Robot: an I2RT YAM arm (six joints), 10 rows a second.
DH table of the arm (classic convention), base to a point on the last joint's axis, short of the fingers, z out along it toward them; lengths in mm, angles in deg. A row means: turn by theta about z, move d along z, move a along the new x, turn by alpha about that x. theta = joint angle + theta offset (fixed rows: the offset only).
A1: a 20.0, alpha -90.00, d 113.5, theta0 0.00
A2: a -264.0, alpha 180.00, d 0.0, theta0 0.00
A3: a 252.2, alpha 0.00, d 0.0, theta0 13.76
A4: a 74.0, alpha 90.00, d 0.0, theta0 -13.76
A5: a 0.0, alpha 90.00, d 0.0, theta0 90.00
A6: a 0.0, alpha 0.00, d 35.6, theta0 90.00
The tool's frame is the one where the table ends.
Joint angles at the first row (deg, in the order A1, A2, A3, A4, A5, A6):
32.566 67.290 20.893 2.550 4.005 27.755
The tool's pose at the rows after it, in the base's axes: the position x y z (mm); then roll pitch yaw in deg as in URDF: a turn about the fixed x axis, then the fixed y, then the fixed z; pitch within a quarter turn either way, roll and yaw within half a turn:
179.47 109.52 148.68 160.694 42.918 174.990
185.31 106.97 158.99 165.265 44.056 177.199
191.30 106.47 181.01 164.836 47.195 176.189
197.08 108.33 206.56 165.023 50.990 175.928
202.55 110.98 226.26 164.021 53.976 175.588
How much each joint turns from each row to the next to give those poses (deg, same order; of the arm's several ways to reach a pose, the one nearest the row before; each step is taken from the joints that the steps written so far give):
0.099 -0.329 0.863 -1.545 3.529 -0.916
-1.046 -0.513 2.628 -3.797 2.272 -2.492
-0.773 -2.252 3.331 -2.617 1.002 -1.182
-0.084 -1.613 4.153 -2.401 1.704 -1.555
-0.085 -0.418 3.321 -0.653 0.297 -1.324

